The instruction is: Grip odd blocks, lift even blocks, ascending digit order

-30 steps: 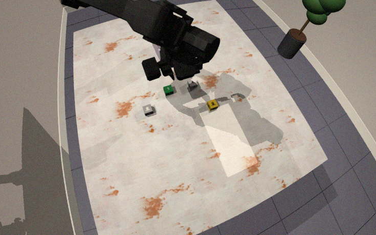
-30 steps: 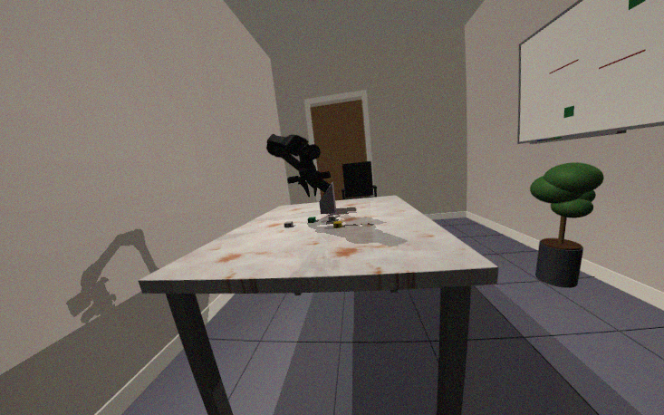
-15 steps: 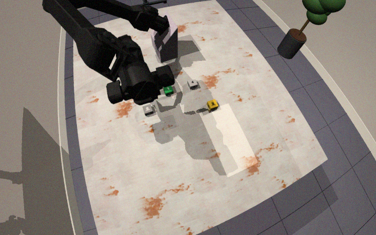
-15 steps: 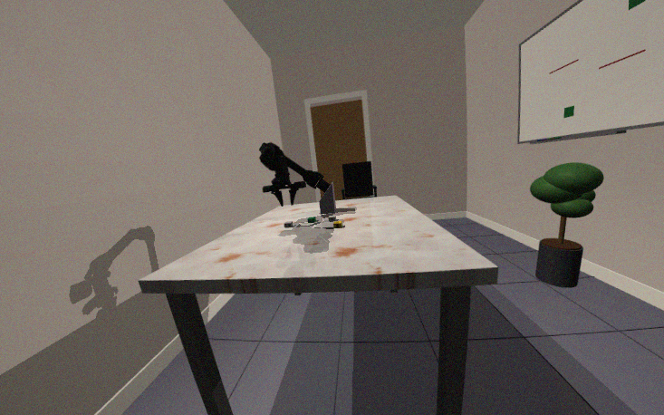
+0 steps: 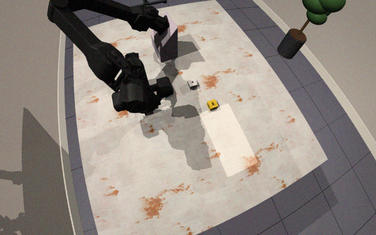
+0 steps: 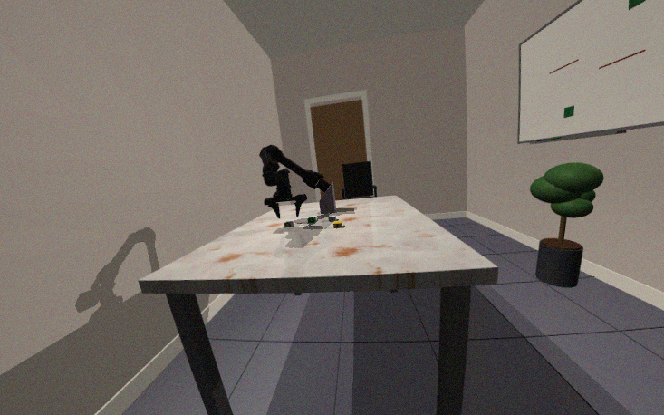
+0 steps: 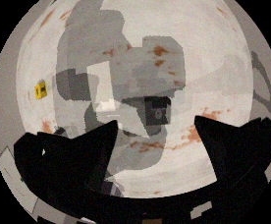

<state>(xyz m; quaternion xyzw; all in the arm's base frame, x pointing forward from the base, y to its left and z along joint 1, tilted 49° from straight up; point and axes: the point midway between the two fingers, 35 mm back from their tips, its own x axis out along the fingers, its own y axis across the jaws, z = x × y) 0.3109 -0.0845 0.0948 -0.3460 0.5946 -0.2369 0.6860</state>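
My gripper tip is now 3 cm above the grey block. The rest, counted from my gripper tip: white block: 7 cm behind, 19 cm to the left, 3 cm below; green block: 6 cm behind, 9 cm to the left, 3 cm below; yellow block: 4 cm ahead, 24 cm to the left, 3 cm below.
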